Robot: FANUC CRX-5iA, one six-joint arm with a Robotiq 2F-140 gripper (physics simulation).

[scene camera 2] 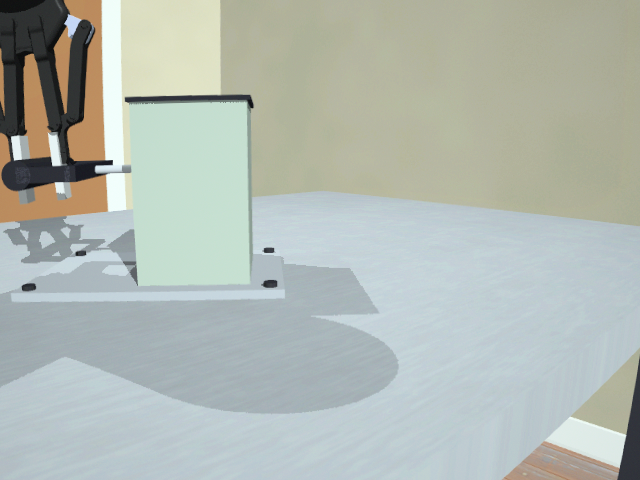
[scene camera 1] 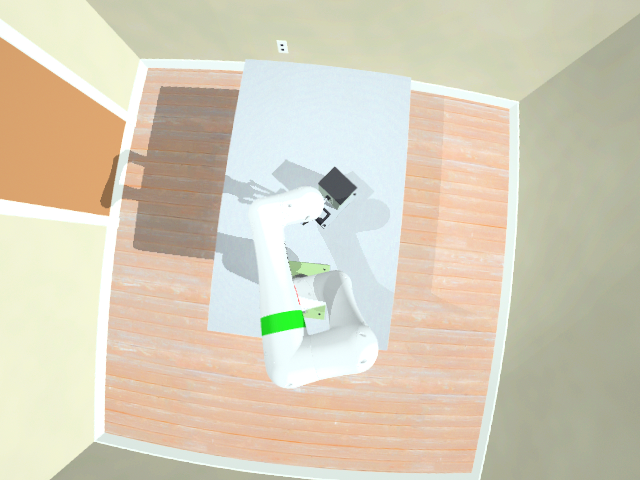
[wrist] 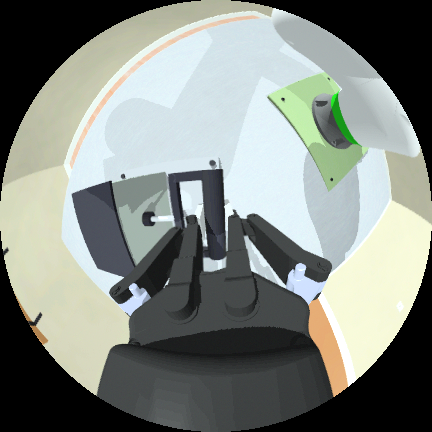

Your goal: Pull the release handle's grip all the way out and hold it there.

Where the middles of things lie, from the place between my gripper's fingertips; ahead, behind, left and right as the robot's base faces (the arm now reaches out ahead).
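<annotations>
With respect to the release handle grip (wrist: 211, 179), my gripper is 10 mm to the left of it, 40 mm short of it and 30 mm below it. The base plate (wrist: 211, 162), measured from my hand, is 100 mm ahead, 50 mm to the right and 70 mm below.
</annotations>
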